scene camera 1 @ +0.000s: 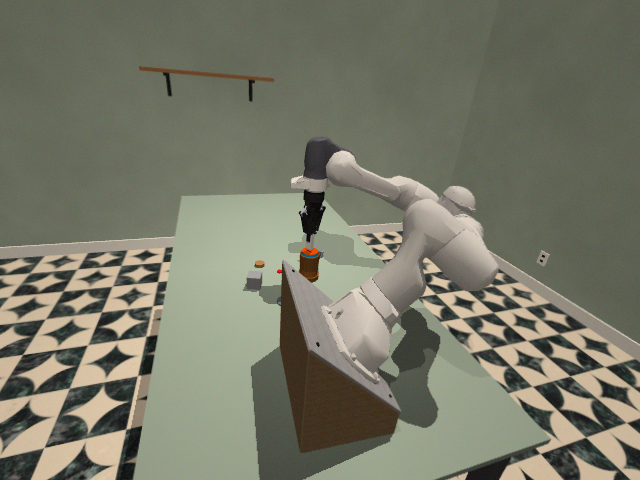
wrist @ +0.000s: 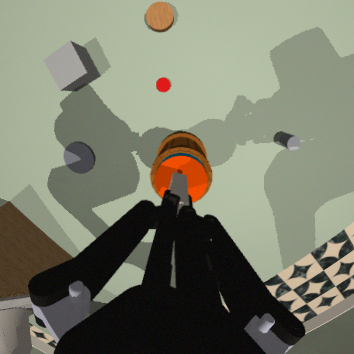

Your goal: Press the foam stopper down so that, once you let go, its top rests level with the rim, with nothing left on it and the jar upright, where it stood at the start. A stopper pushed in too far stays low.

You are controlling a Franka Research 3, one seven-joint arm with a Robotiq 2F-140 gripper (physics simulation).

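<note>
The jar (scene camera 1: pixel 309 267) (wrist: pixel 182 143) looks like a brown wooden barrel and stands upright on the table. The foam stopper (scene camera 1: pixel 310 251) (wrist: pixel 197 179) has an orange top and sits in the jar's mouth. A blue band shows between the orange top and the rim in the scene view, and a thin blue edge shows at its far side in the wrist view, so the top stands a little above the rim. My gripper (scene camera 1: pixel 309 245) (wrist: pixel 176 183) is shut and empty, pointing down over the stopper's middle. I cannot tell whether the fingertips touch the top.
A grey cube (scene camera 1: pixel 253 280) (wrist: pixel 67 66), a round wooden disc (scene camera 1: pixel 259 263) (wrist: pixel 160 16) and a small red disc (scene camera 1: pixel 279 271) (wrist: pixel 163 84) lie left of the jar in the scene view. A dark grey disc (wrist: pixel 79 157) and a small grey cylinder (wrist: pixel 287 140) flank it in the wrist view.
</note>
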